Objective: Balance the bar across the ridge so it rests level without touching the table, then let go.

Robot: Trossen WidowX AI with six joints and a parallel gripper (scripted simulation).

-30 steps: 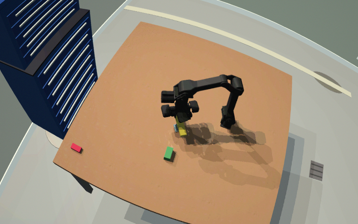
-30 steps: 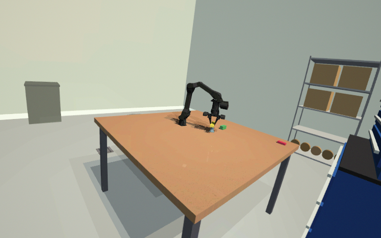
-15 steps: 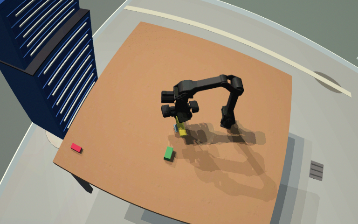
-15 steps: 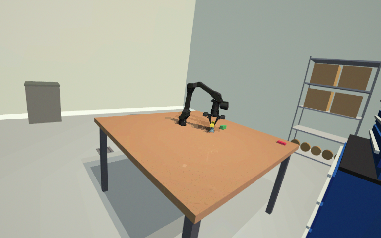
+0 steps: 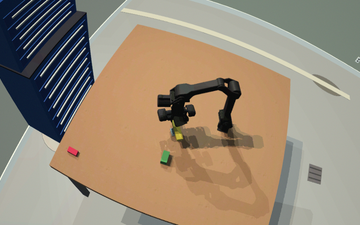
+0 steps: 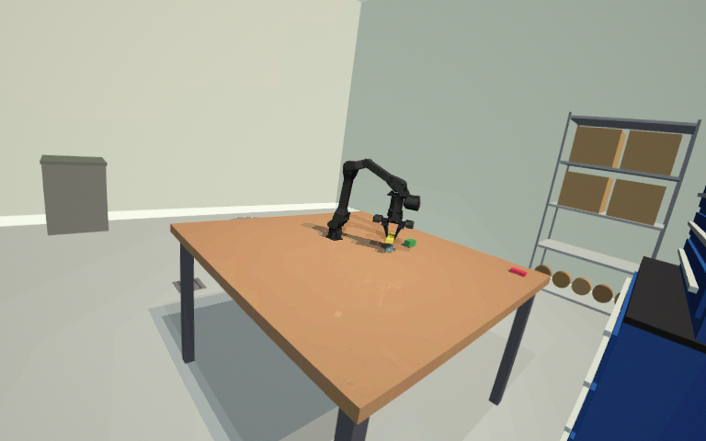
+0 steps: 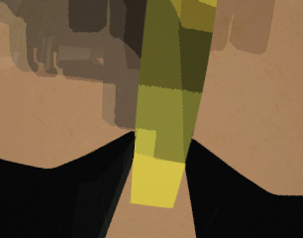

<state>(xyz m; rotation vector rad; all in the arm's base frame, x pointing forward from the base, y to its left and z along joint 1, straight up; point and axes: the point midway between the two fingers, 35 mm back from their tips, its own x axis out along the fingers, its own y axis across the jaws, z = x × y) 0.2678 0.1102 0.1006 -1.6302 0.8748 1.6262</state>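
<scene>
My gripper tip is now 2 cm to the right of the yellow bar and 2 cm past it. Also, from my gripper tip: red block (47 cm ahead, 39 cm to the left, 6 cm below); green block (20 cm to the left, 5 cm below, 2 cm behind).
</scene>
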